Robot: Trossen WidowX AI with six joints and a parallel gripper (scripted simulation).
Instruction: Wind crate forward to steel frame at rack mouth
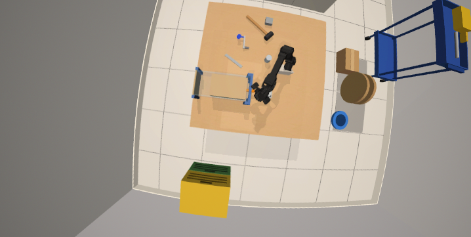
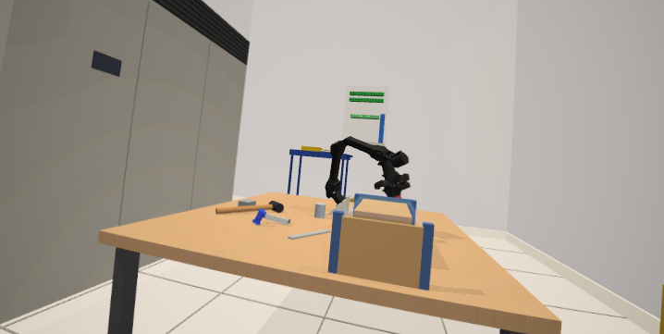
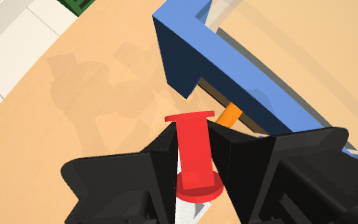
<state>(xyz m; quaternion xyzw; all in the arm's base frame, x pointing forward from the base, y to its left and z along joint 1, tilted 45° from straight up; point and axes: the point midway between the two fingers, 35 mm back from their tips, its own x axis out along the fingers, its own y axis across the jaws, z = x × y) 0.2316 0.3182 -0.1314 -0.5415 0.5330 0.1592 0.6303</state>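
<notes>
Right now the red-knobbed crank handle is 4 cm behind my gripper tip, 3 cm to the right of it and 3 cm below it. From my gripper tip the other things lie so: blue steel frame: 6 cm ahead, 5 cm to the right, 2 cm below; red grip: 2 cm to the right, 1 cm behind; hand winch: 11 cm behind, 10 cm below, 7 cm to the right.
</notes>
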